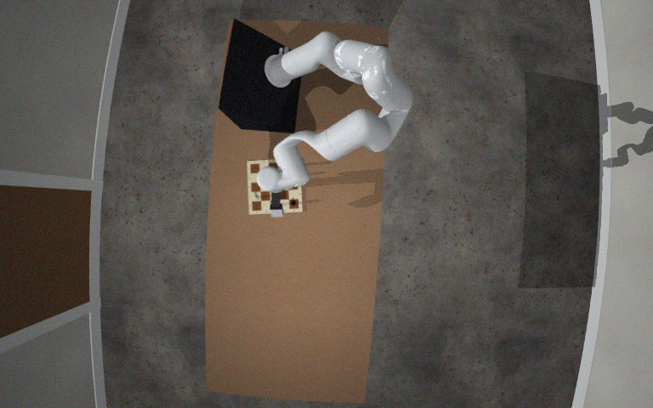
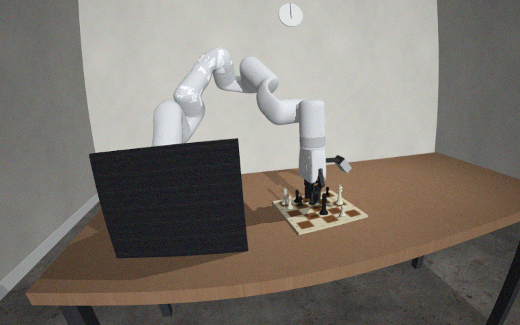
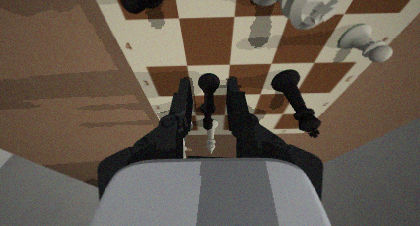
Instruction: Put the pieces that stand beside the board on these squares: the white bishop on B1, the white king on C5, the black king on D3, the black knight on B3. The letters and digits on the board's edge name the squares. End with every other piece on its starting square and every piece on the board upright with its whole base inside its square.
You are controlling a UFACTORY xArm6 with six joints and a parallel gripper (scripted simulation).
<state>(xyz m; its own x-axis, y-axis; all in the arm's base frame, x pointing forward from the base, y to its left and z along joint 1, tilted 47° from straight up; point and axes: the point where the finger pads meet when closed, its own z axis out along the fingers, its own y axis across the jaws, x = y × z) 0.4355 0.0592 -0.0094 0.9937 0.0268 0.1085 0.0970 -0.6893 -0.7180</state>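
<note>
My hand is 4 cm to the left of the chessboard and 3 cm above it. From my hand the other things lie so: white king (8 cm ahead, 3 cm to the right); black king (8 cm to the right, 1 cm ahead); white pawn (11 cm to the right, 5 cm ahead, 2 cm below).
</note>
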